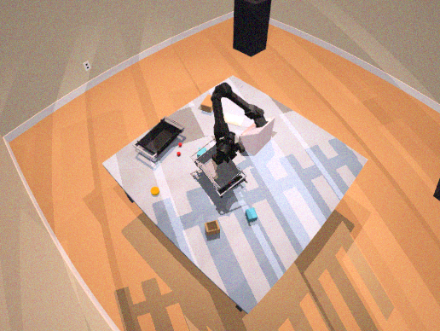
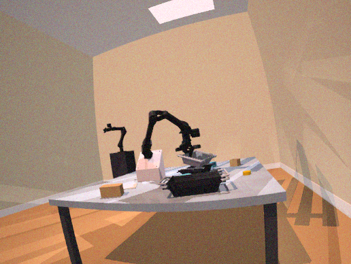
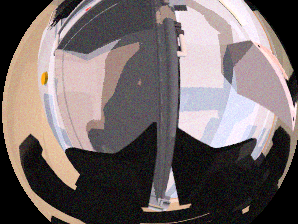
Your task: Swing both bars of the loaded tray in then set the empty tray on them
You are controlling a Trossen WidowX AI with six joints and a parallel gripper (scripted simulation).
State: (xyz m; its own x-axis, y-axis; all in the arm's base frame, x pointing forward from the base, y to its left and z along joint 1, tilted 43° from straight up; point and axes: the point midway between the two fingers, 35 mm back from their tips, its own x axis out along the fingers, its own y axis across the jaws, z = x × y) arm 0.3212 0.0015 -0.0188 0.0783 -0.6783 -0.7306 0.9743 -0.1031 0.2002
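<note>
Right now my gripper tip is 7 cm short of the grey tray, 2 cm to the left of it and 1 cm below it. Also, from my gripper tip: yellow disc (40 cm ahead, 22 cm to the right, 11 cm below); orange block (52 cm to the right, 34 cm behind, 9 cm below); brown box (32 cm ahead, 20 cm to the left, 10 cm below).
</note>
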